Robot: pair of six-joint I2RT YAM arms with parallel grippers.
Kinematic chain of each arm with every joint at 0, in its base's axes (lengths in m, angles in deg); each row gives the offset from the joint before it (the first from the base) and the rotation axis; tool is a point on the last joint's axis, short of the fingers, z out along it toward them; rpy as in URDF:
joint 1: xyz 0 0 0.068 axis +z
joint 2: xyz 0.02 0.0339 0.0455 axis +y
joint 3: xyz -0.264 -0.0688 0 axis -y
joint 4: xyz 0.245 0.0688 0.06 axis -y
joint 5: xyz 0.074 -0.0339 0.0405 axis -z
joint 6: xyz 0.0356 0 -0.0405 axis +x
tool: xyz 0 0 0 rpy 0 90 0
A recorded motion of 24 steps. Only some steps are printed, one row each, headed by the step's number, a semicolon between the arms.
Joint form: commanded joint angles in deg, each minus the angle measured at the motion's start. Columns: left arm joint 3, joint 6, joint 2, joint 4, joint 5, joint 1; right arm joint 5, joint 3, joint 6, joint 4, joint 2, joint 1.
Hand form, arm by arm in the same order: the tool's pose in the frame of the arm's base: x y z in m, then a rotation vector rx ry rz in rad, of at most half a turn. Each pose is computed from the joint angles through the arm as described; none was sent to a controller.
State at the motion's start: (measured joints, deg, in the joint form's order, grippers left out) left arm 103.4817 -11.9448 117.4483 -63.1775 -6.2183 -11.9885; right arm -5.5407 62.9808 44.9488 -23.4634 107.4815 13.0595
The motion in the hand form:
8: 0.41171 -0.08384 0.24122 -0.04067 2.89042 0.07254; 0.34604 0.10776 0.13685 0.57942 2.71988 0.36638
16: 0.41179 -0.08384 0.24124 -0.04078 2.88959 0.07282; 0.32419 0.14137 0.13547 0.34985 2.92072 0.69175
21: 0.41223 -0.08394 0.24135 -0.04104 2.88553 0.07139; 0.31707 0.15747 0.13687 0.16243 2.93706 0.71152
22: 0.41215 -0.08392 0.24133 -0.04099 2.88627 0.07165; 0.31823 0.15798 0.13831 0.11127 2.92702 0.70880
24: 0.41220 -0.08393 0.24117 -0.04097 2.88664 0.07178; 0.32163 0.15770 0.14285 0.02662 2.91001 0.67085
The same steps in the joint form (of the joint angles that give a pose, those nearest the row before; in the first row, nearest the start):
8: 0.50 -0.98 0.22 0.24 0.31 -0.02; 2.01 0.44 -3.19 1.92 0.24 3.89
16: 0.50 -0.98 0.22 0.28 0.28 -0.02; -14.03 0.46 -6.27 -2.80 0.24 8.57
21: 0.50 -0.98 0.22 0.52 0.28 -0.02; -15.08 0.76 -10.69 -3.26 0.22 11.32
22: 0.50 -0.98 0.22 0.48 0.28 -0.02; -15.06 1.09 -12.61 -3.28 0.22 11.32
24: 0.50 -0.98 0.24 0.48 0.28 -0.02; -13.86 2.32 -16.26 -4.37 0.22 11.17

